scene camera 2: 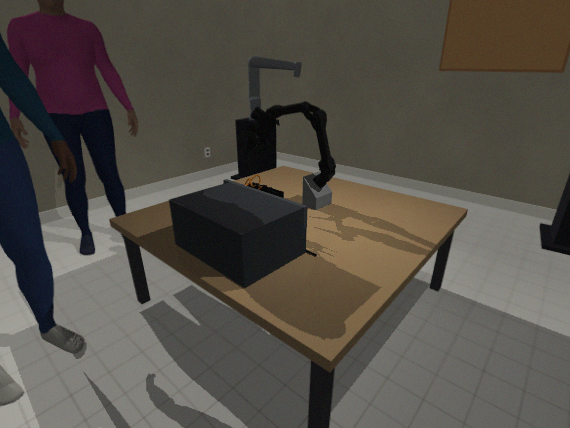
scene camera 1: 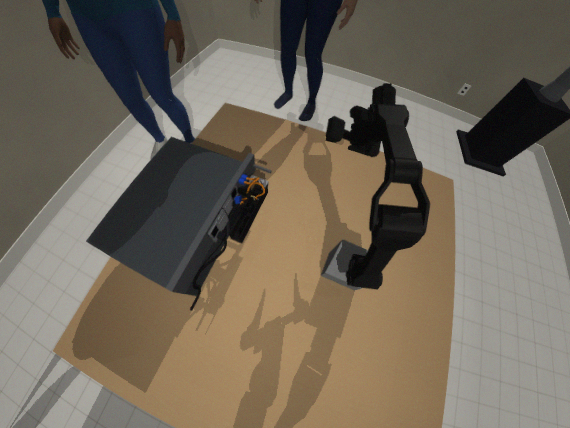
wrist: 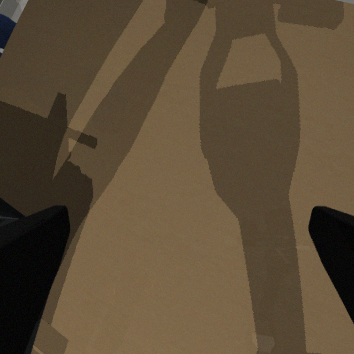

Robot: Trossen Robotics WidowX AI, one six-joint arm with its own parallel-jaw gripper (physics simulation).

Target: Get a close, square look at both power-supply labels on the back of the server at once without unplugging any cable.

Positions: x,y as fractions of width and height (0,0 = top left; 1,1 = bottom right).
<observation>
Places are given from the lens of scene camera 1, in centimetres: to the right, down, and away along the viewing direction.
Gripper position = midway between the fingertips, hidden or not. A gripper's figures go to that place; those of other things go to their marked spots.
gripper (scene camera 1: 0.59,0.34): 17, -23, 66
black block (scene camera 1: 0.44,0.49): -12, -1, 68
</observation>
